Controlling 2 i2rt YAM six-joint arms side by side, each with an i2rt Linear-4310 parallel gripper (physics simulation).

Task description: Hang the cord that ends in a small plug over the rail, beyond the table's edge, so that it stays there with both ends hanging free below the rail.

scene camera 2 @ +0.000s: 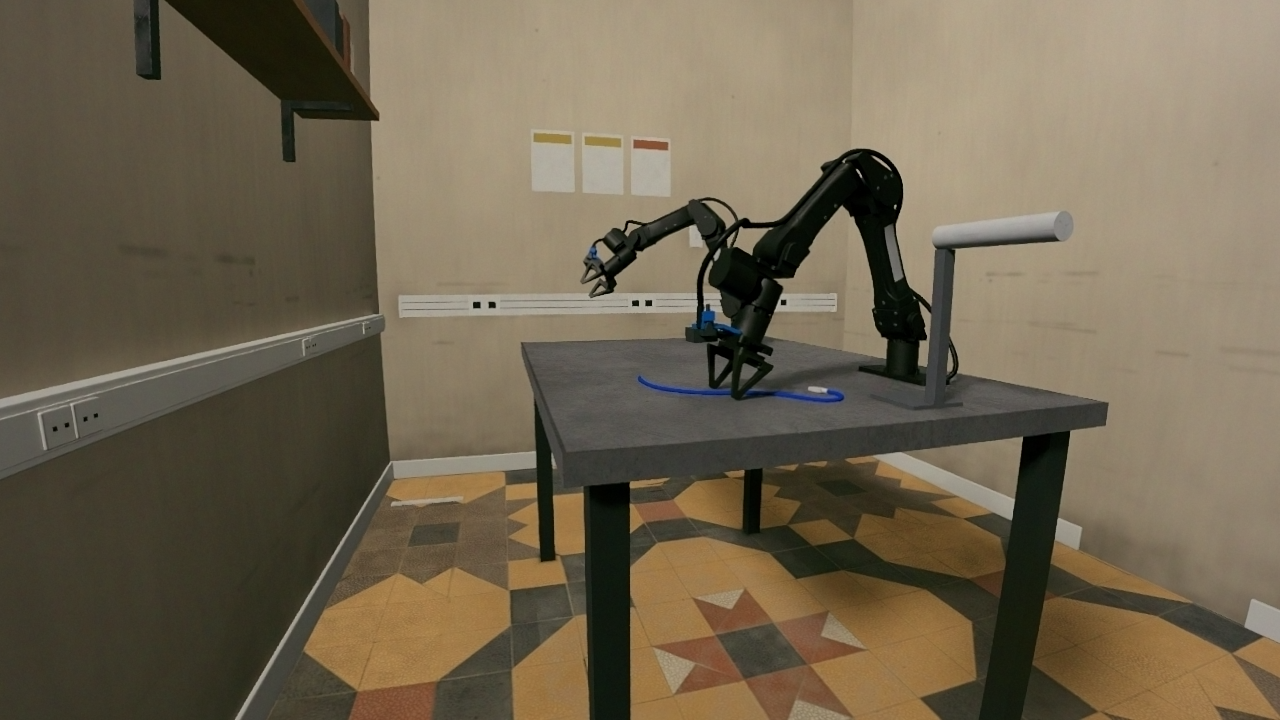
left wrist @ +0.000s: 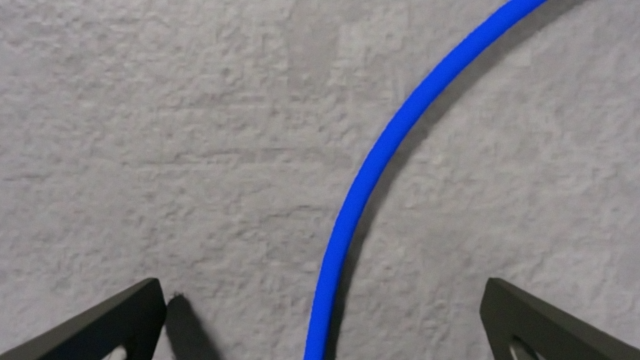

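Seen in the pictures: left gripper, fingertip midpoint: (scene camera 2: 722,393) (left wrist: 323,293); right gripper, fingertip midpoint: (scene camera 2: 585,290); left arm's base, link origin: (scene camera 2: 900,377).
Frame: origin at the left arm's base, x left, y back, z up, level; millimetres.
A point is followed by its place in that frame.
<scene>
A blue cord (scene camera 2: 796,394) {z 6, x 129, y -328 mm} (left wrist: 360,192) {z 6, x 55, y -463 mm} lies curved on the table, and its small white plug (scene camera 2: 818,389) {z 6, x 94, y -263 mm} is at the right end, where the cord hooks back. My left gripper (scene camera 2: 726,390) {z 3, x 66, y -433 mm} (left wrist: 323,293) {z 3, x 66, y -433 mm} is open, down at the table, with its fingers wide apart on either side of the cord and touching neither side of it in the left wrist view. My right gripper (scene camera 2: 591,277) {z 172, x -863, y -527 mm} is open, raised in the air at the far left of the arms, away from the cord. The pale rail (scene camera 2: 998,231) {z 259, x 346, y -166 mm} is horizontal on top of a grey post, with no cord on it.
The rail's grey post (scene camera 2: 940,322) {z 133, x 250, y -158 mm} stands on a flat foot near the right part of the dark grey table (scene camera 2: 644,443) {z 0, x 301, y -634 mm}. The left arm's base stands on the table behind the post. A wall shelf (scene camera 2: 268,53) is at the upper left.
</scene>
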